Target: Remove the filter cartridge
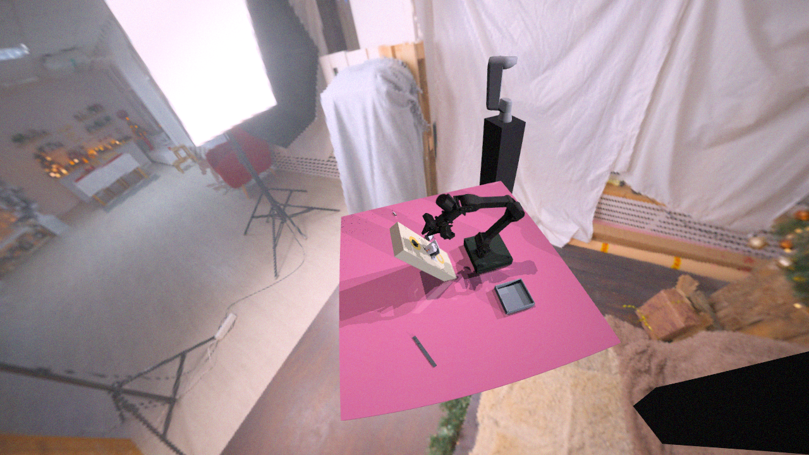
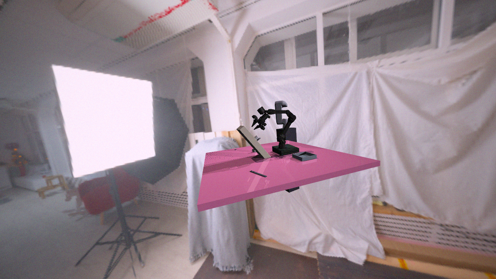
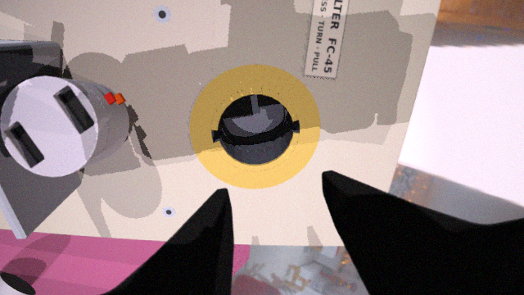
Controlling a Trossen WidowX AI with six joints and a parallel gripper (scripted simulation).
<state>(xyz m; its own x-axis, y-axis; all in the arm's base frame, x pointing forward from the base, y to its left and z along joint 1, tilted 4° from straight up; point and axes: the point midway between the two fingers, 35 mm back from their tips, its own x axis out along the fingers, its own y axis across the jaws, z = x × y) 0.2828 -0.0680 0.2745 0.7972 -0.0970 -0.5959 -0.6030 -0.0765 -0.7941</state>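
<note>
Right now my gripper tip is 30 mm past the pale grey round filter cartridge, 10 mm to the right of it and 100 mm above it. From my gripper tip the other things lie so: grey tray: 330 mm behind, 340 mm to the left, 300 mm below; beige service panel: 20 mm ahead, 120 mm below.
</note>
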